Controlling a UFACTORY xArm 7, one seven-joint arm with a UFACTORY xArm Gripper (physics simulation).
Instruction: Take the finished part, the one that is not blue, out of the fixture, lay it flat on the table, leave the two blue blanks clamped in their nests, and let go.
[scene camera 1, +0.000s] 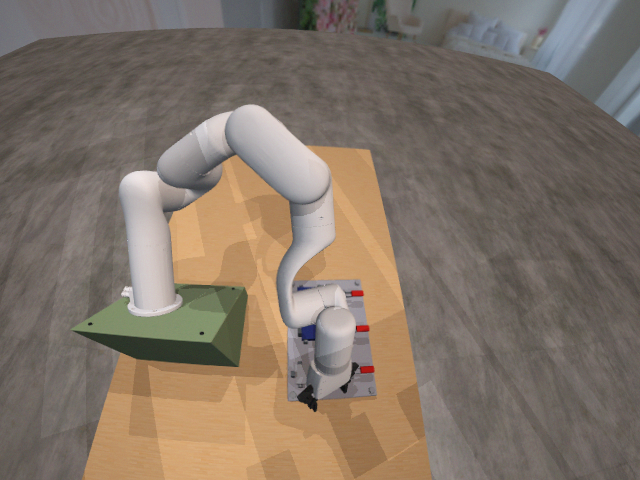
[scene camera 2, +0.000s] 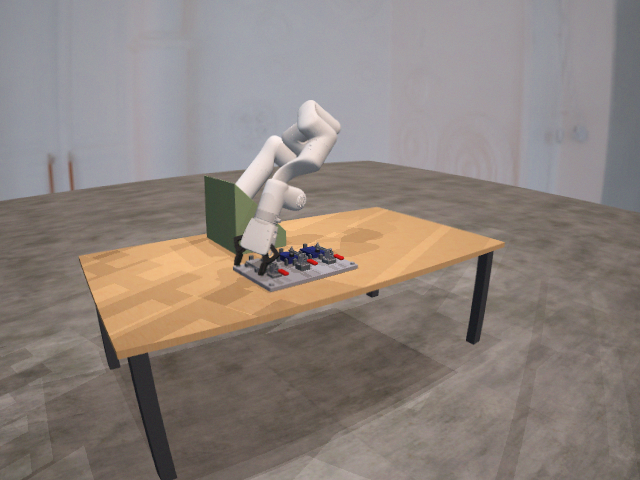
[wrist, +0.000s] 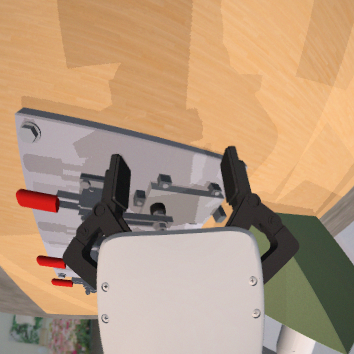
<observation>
My gripper (wrist: 173, 157): 14 cm from the lens. A finished part (wrist: 190, 205): 19 cm from the lens. A clamp bar (wrist: 157, 219): 16 cm from the lens. A grey fixture plate (wrist: 68, 145): 16 cm from the lens. The marked spots on the grey fixture plate and the finished part are 14 cm apart.
</observation>
